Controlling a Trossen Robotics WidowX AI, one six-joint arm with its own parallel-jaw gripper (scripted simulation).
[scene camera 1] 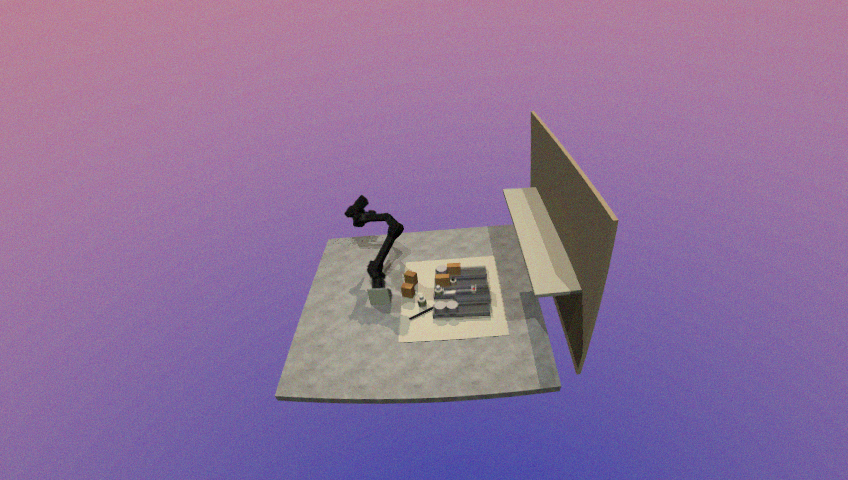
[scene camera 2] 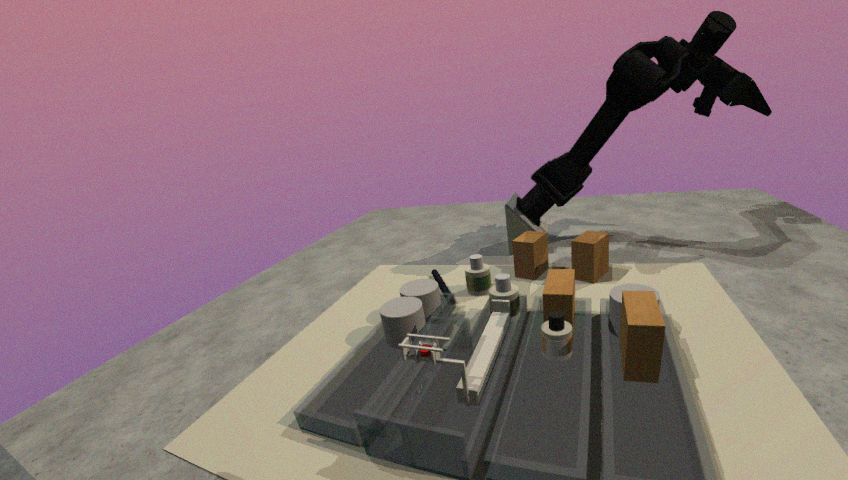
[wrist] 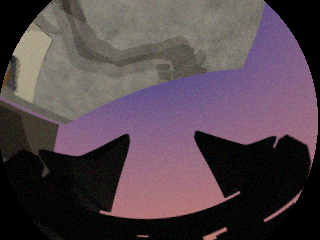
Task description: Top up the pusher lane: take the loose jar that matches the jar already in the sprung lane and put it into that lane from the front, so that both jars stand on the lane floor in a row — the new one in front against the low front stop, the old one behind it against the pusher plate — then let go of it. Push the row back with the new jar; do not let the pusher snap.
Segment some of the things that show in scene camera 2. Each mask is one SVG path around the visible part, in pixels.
My gripper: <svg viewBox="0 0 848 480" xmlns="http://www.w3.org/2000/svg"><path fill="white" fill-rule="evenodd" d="M697 79L704 85L701 96L696 97L693 103L695 107L694 112L699 115L710 116L717 96L727 106L728 104L730 106L744 105L766 116L769 116L770 113L772 114L755 81L751 81L752 78L735 70L716 55L712 58L712 64Z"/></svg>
A jar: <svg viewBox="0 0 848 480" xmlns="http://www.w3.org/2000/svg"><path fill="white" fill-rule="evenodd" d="M475 254L470 256L471 265L465 268L468 294L479 297L488 294L491 288L490 266L483 263L482 255Z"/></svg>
A brown box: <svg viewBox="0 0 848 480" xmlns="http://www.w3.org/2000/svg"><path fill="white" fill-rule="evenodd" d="M548 269L542 294L543 323L549 320L549 312L564 312L564 320L572 325L574 331L575 269Z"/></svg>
A brown box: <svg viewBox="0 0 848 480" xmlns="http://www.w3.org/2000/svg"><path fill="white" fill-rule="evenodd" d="M622 291L619 343L623 364L623 381L658 383L666 325L663 321L655 292L641 290Z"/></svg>
